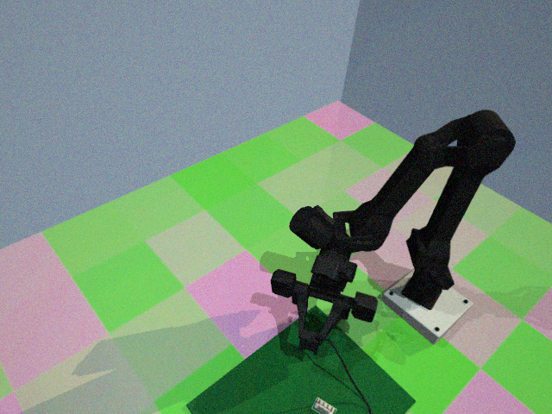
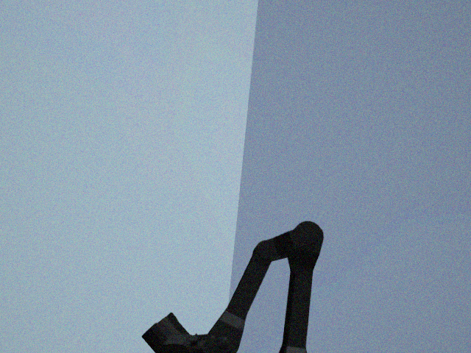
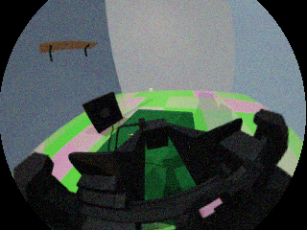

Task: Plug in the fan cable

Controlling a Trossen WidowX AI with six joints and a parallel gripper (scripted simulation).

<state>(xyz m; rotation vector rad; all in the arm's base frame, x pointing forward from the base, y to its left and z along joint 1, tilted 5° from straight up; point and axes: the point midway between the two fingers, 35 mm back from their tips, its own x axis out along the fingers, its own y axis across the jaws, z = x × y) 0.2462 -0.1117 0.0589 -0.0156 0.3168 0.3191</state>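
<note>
The dark green board lies 10 cm below my gripper tip, 6 cm ahead of it and 4 cm to the left of it. Round my gripper tip: black fan: 20 cm to the left, 11 cm ahead, 3 cm below; then header: 9 cm below, 7 cm to the left, 4 cm ahead; then black plug: 1 cm below.
</note>
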